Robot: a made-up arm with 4 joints.
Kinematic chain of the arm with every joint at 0, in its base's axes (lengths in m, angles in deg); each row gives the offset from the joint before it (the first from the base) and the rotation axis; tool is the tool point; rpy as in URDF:
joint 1: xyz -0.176 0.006 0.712 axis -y
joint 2: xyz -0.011 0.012 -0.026 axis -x
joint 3: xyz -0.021 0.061 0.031 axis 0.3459 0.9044 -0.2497
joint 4: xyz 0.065 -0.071 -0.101 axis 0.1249 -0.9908 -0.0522
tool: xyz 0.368 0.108 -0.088 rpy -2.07 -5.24 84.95
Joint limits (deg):
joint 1: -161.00..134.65
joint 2: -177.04..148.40
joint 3: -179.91..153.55
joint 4: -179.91..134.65
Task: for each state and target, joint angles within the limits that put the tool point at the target. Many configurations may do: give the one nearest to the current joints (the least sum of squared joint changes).
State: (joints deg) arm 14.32 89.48 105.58 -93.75
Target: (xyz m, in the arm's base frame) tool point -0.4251 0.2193 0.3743
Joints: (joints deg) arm 22.24 101.43 77.39 -142.44
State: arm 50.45 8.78 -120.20 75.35
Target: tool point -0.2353 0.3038 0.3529
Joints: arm 59.81 32.01 -143.40 52.03
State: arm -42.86 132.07 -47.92 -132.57
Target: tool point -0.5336 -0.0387 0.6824
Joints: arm 7.91 125.00 -1.14 -166.43
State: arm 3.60 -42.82 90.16 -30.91
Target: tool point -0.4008 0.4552 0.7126
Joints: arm 11.83 -59.76 110.21 1.38
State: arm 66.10 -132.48 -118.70 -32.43
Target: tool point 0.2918 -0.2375 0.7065
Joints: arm 40.00 -173.19 -112.85 -51.75
